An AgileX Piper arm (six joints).
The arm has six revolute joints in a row. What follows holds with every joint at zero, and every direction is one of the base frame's. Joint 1 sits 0.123 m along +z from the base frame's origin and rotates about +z. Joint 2 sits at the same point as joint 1 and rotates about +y. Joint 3 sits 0.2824 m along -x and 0.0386 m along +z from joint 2 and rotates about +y. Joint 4 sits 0.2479 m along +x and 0.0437 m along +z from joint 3 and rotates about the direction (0.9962, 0, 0.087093). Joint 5 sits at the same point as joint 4 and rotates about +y. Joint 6 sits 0.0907 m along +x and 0.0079 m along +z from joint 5 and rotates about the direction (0.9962, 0, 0.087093). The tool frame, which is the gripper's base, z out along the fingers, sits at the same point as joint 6; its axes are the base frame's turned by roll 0, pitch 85 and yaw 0 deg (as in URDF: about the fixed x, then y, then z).
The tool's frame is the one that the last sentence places.
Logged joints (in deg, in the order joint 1, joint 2, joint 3, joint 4, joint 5, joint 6), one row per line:
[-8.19 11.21 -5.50 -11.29 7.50 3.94]
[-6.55 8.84 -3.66 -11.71 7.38 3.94]
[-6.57 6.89 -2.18 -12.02 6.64 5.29]
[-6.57 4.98 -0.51 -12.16 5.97 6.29]
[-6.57 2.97 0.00 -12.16 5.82 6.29]
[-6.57 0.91 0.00 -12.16 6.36 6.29]
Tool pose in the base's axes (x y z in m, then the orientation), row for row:
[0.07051 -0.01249 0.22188 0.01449 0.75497 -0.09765 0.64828]
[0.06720 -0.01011 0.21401 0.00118 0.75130 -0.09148 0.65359]
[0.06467 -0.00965 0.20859 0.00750 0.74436 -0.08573 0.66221]
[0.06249 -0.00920 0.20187 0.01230 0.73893 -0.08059 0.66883]
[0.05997 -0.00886 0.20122 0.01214 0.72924 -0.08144 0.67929]
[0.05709 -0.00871 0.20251 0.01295 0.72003 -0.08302 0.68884]
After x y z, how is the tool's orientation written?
As a quaternion, x y z w.
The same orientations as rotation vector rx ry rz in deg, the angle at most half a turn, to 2 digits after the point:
[1.89 98.34 -12.72]
[0.15 97.65 -11.89]
[0.97 96.42 -11.11]
[1.59 95.47 -10.41]
[1.56 93.83 -10.48]
[1.66 92.30 -10.64]

